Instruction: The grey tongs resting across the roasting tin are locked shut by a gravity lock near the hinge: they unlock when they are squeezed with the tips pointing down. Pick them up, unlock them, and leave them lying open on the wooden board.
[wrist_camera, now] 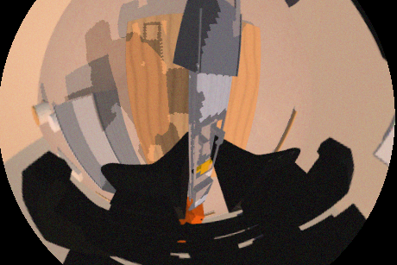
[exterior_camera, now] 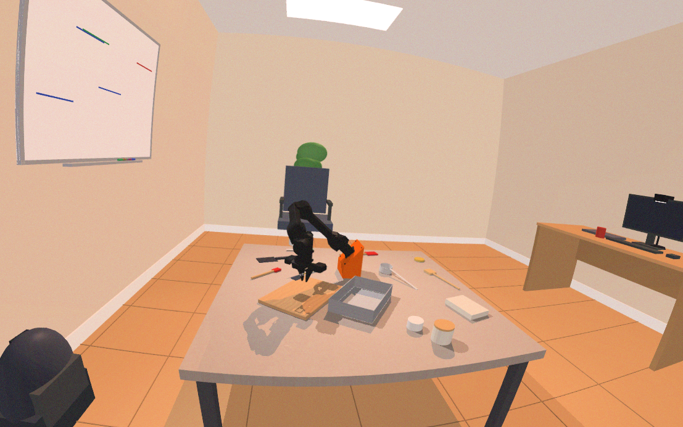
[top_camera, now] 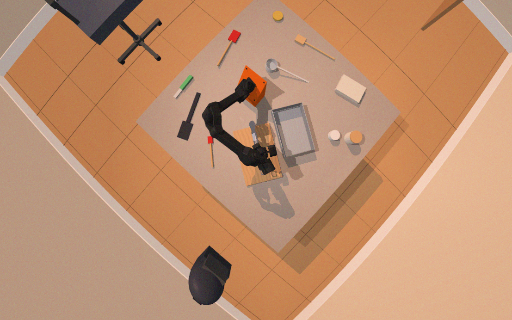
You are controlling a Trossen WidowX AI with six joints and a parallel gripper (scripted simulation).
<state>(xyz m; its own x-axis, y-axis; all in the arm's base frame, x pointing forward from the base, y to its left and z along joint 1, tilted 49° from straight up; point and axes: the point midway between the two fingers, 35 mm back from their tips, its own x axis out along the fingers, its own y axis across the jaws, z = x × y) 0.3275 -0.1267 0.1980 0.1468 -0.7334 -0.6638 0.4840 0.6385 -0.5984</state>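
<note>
My gripper tip is now 10 mm past the wooden board and 70 mm above it. The rest, counted from my gripper tip: grey roasting tin (30 mm ahead, 260 mm to the left, 50 mm below); orange-lidded jar (340 mm ahead, 530 mm to the left, 40 mm below); black spatula (480 mm behind, 170 mm to the right, 70 mm below).
</note>
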